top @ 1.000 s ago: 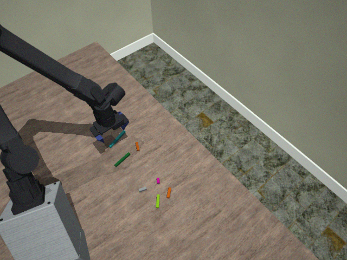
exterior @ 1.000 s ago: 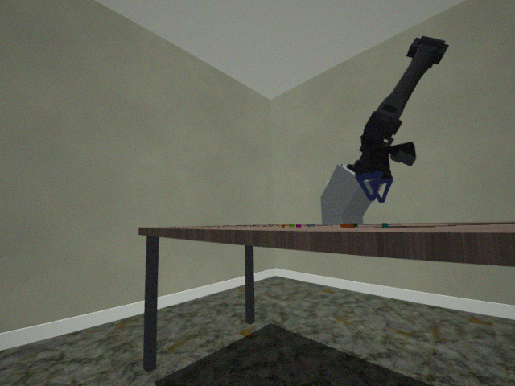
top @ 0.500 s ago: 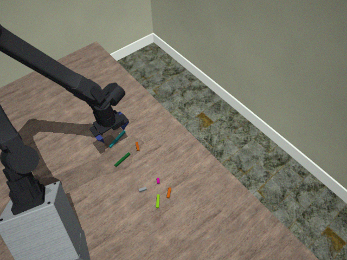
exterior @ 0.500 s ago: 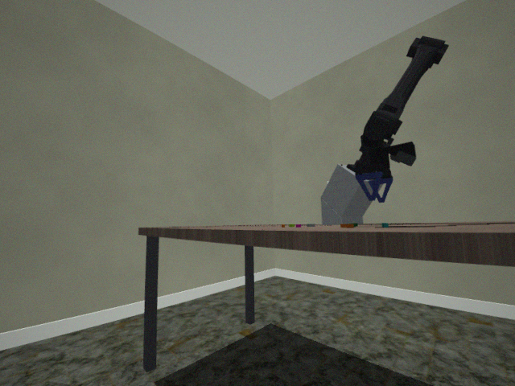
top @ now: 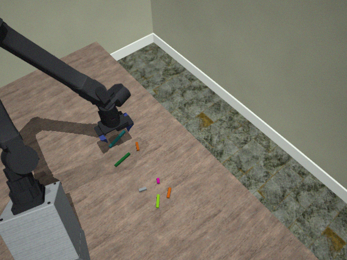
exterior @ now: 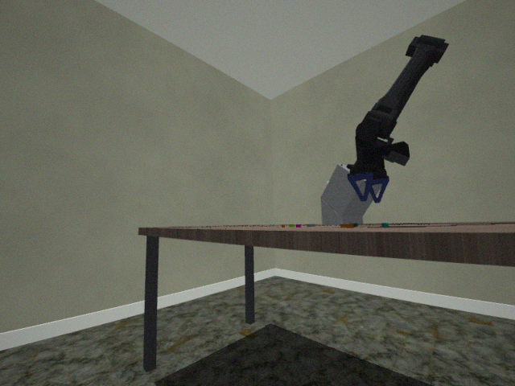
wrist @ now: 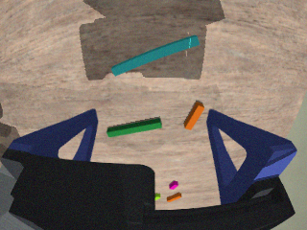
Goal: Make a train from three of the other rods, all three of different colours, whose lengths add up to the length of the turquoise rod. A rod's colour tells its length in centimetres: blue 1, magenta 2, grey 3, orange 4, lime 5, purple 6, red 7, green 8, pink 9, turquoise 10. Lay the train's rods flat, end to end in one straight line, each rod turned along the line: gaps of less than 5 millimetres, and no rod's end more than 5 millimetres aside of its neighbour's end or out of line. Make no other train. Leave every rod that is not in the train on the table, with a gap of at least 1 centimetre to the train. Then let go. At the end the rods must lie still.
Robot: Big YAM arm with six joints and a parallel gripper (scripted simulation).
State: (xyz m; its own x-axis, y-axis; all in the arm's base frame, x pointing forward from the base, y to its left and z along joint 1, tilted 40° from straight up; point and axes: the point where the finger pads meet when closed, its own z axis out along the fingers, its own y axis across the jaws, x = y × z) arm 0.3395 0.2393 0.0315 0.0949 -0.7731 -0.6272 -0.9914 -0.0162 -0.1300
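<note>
Now: hand 70 mm short of the magenta rod, 230 mm to the left of it and 80 mm above it. Also, from my hand: grey rod 230 mm to the right, 80 mm below; turquoise rod 30 mm to the left, 80 mm below; green rod 20 mm behind, 70 mm to the right, 80 mm below.
</note>
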